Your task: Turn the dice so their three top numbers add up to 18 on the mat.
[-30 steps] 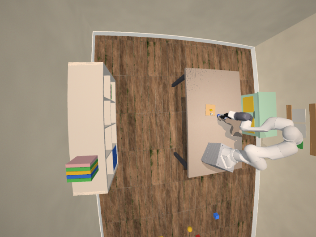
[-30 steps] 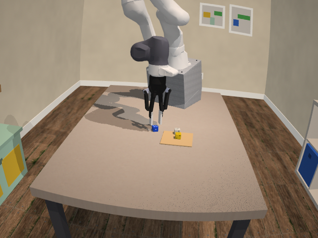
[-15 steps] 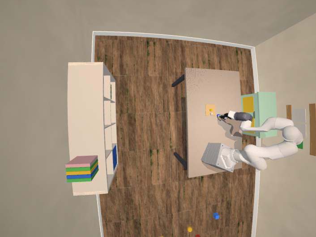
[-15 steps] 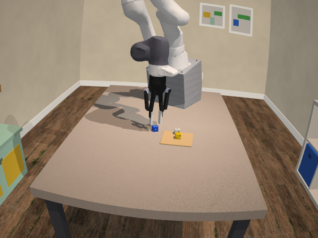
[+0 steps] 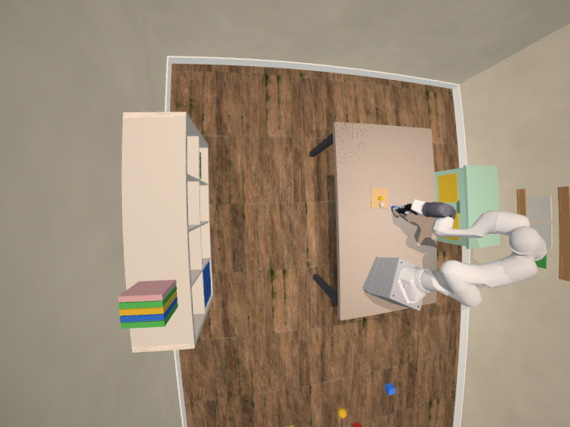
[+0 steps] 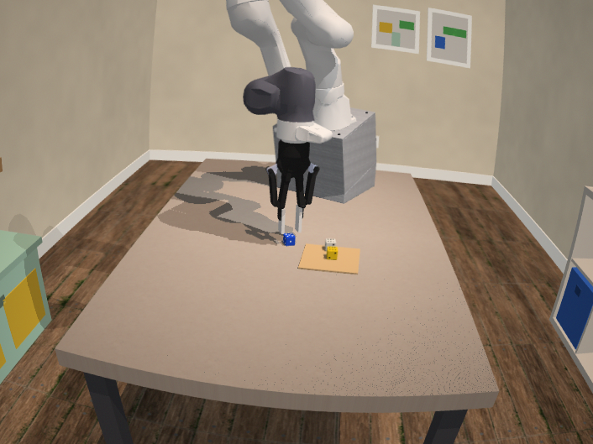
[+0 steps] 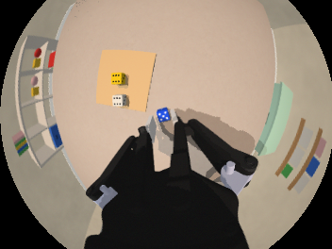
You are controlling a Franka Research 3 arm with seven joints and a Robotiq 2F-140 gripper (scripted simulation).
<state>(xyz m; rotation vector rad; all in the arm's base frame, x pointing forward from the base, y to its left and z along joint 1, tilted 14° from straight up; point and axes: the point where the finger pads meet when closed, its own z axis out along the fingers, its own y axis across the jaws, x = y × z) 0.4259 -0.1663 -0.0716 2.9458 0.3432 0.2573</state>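
The blue die is 50 mm below my hand. The rest, counted from my hand: white die: 40 mm ahead, 100 mm to the left, 50 mm below; then yellow die: 90 mm ahead, 90 mm to the left, 50 mm below; then mat: 90 mm ahead, 90 mm to the left, 60 mm below.
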